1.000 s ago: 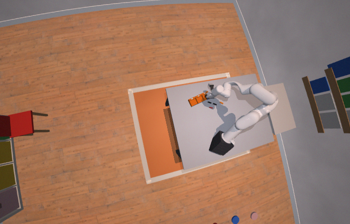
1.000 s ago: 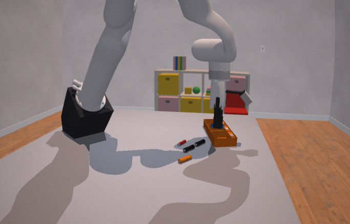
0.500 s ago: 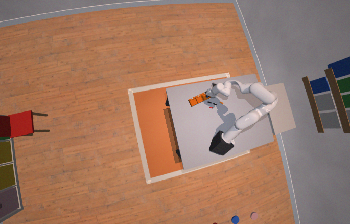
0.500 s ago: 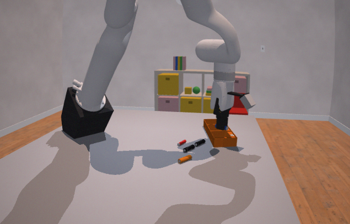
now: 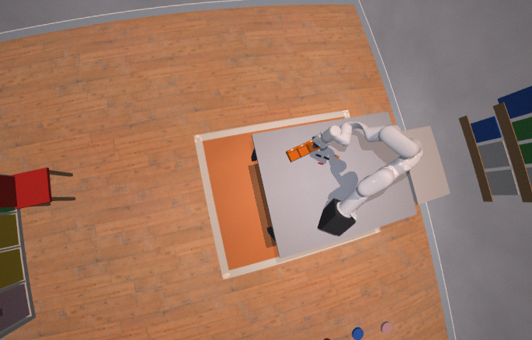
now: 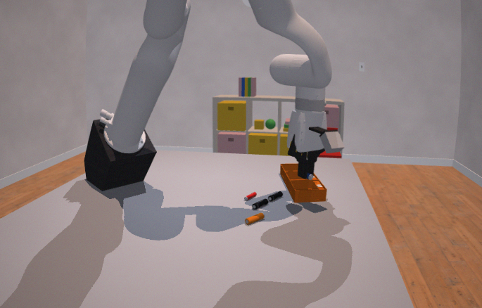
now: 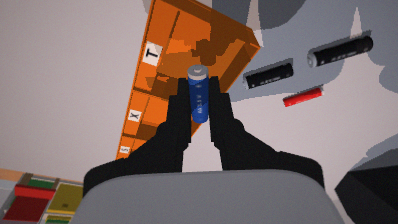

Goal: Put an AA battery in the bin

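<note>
Right now my hand is 20 mm above the blue AA battery. The rest, counted from my hand: orange bin tray (80 mm to the left, 60 mm below, 20 mm ahead); black battery (80 mm behind, 70 mm below); small red battery (140 mm behind, 70 mm below, 10 mm to the left).
</note>
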